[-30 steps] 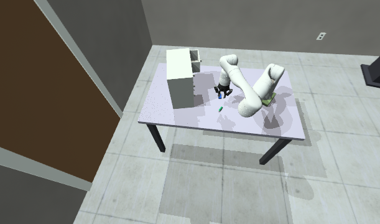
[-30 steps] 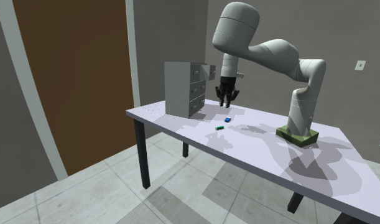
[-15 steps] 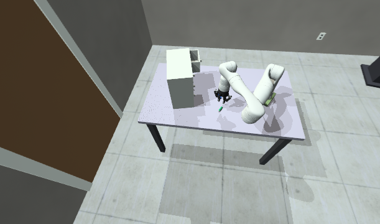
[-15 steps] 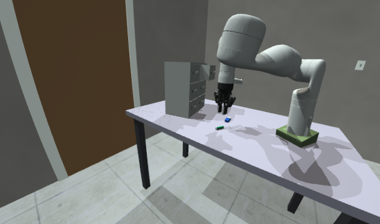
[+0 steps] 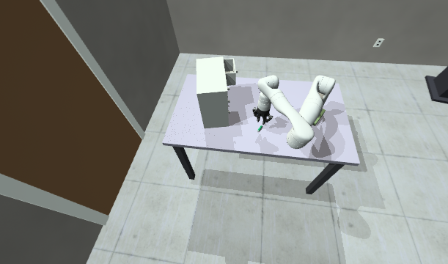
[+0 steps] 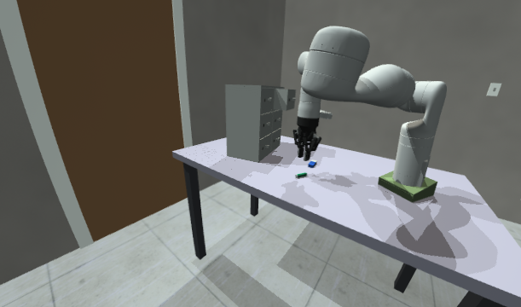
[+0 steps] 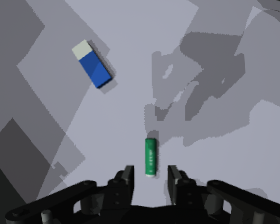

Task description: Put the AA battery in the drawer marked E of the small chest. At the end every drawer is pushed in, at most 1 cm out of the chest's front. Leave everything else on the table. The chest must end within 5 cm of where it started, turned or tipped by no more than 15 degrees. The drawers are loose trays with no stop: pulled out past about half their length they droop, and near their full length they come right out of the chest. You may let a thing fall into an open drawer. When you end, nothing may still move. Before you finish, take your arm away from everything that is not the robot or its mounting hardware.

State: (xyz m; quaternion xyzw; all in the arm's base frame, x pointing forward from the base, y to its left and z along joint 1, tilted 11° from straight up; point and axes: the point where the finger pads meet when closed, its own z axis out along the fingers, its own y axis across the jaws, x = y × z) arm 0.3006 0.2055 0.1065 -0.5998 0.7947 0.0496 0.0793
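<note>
Right now my hand is 9 cm above the green AA battery. Also, from my hand: blue block 14 cm to the right, 9 cm below, 4 cm ahead; drawer 31 cm ahead, 16 cm to the right, 16 cm above.
</note>
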